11 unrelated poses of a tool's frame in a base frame.
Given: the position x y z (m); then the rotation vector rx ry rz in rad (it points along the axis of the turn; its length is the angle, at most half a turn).
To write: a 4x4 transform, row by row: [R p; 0 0 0 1], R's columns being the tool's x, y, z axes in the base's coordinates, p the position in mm. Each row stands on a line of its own. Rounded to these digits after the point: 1 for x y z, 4 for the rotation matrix.
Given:
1: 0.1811 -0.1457 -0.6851 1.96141 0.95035 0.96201
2: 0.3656 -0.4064 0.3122 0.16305 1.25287 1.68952
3: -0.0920 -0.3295 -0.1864 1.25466 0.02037 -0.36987
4: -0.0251 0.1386 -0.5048 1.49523 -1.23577 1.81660
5: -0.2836 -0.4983 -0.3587 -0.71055 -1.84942 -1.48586
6: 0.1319 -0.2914 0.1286 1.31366 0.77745 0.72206
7: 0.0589 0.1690 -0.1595 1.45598 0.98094 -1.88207
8: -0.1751 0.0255 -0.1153 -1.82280 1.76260 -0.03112
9: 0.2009 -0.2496 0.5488 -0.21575 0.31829 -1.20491
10: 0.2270 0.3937 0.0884 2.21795 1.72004 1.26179
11: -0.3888 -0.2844 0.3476 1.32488 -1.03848 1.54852
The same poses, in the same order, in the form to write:
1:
0.4441 0.2887 0.8482 181.1
0.8446 -0.4508 -0.2888 -145.7
0.2990 0.8446 -0.4440 -685.1
0 0 0 1

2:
-0.5041 -0.6179 0.6034 365.6
0.7568 0.0205 0.6533 -406.4
-0.4160 0.7860 0.4573 312.2
0 0 0 1

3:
0.9406 0.2841 -0.1857 -92.0
-0.2620 0.2598 -0.9295 -329.5
-0.2158 0.9229 0.3188 -186.4
0 0 0 1

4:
-0.2884 -0.8112 0.5086 -25.1
-0.1751 -0.4775 -0.8610 138.6
0.9414 -0.3374 -0.0043 -504.8
0 0 0 1

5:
-0.6398 0.7531 -0.1533 -283.6
0.0126 0.2097 0.9777 -498.3
0.7685 0.6236 -0.1436 -358.7
0 0 0 1

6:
0.5588 -0.0244 0.8290 131.9
0.8249 0.1193 -0.5525 -291.4
-0.0855 0.9926 0.0868 128.6
0 0 0 1

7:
-0.2533 0.7906 -0.5574 58.9
0.0041 -0.5754 -0.8179 169.0
-0.9674 -0.2094 0.1425 -159.5
0 0 0 1

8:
0.1194 -0.9034 0.4119 -175.1
-0.9174 0.0583 0.3938 25.5
-0.3797 -0.4248 -0.8218 -115.3
0 0 0 1

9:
0.3216 0.8784 0.3535 200.9
-0.9384 0.3455 -0.0049 -249.6
-0.1264 -0.3302 0.9354 548.8
0 0 0 1

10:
0.0399 0.7785 0.6263 227.0
0.8312 -0.3738 0.4116 393.7
0.5545 0.5042 -0.6620 88.4
0 0 0 1

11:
-0.1009 -0.9462 0.3073 -388.8
0.0748 -0.3152 -0.9461 -284.4
0.9921 -0.0724 0.1026 347.6
0 0 0 1

